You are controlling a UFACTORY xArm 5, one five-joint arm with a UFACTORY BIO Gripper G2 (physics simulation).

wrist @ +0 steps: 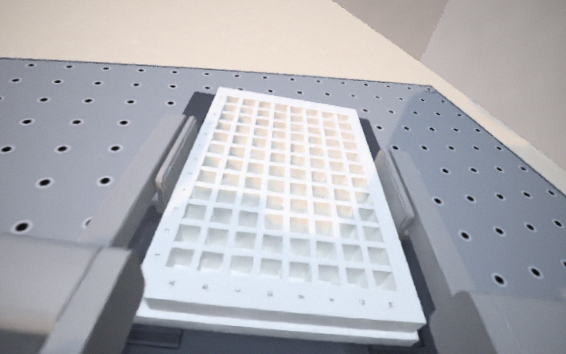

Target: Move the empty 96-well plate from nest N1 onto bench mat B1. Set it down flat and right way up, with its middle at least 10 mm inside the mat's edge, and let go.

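Frame: origin at the arm's base, x left, y ahead, z down, level; centimetres.
Seen in the pictures: hand, tool point: (287,177).
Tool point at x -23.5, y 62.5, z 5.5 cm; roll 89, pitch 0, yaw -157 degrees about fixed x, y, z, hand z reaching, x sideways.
Offsets run from my tool point to a thing's top centre. "*": to the spot under its first point. Level surfaces: height alone.
The white 96-well plate @(dx -0.2, dy +0.6, dz -0.2 cm) (283,212) lies flat and right way up, its open, empty-looking wells facing up, in the middle of the wrist view. The dark nest @(* dx +2.4, dy +8.5, dz +1.3 cm) (196,104) shows around it at the back corners, along the sides and below its near edge; the plate appears seated in it. My gripper (286,174) is shut on the plate, one finger pad against each long side. The contact low on the sides is partly hidden. Bench mat B1 does not show in the wrist view.
A grey deck @(dz +2.5 cm) (95,110) with rows of dark holes extends to both sides of the nest and behind it. Its back edge and right corner show, with a pale surface @(dz +3.8 cm) (165,30) beyond and a greyish wall (510,65) at the upper right.
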